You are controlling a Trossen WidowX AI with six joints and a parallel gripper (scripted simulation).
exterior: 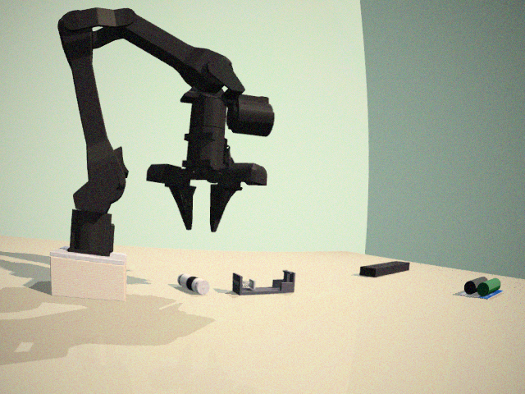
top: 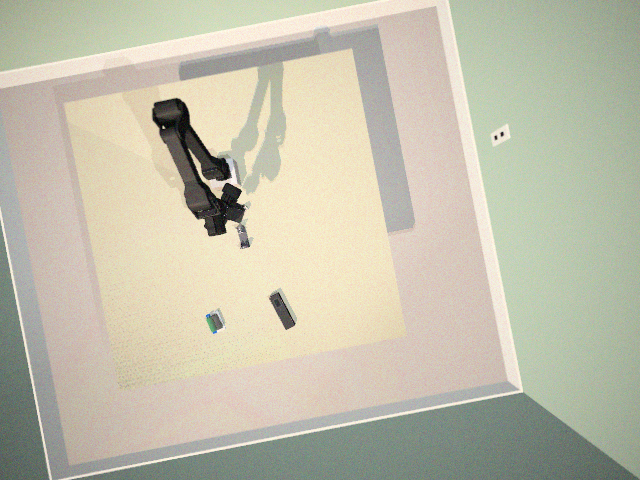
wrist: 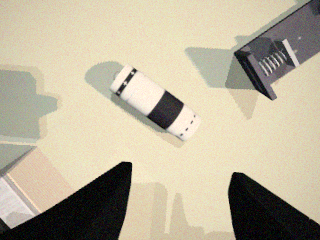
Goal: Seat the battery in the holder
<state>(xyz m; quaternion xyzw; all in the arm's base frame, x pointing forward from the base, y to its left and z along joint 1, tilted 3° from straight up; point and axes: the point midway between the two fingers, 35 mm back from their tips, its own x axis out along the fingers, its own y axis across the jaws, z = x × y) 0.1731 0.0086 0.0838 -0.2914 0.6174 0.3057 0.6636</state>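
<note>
Now: the battery 90 mm below my gripper tip, 10 mm to the left of it and 10 mm behind it. From my gripper tip the other things lie so: black flat bar 460 mm ahead, 90 mm to the left, 80 mm below.
</note>
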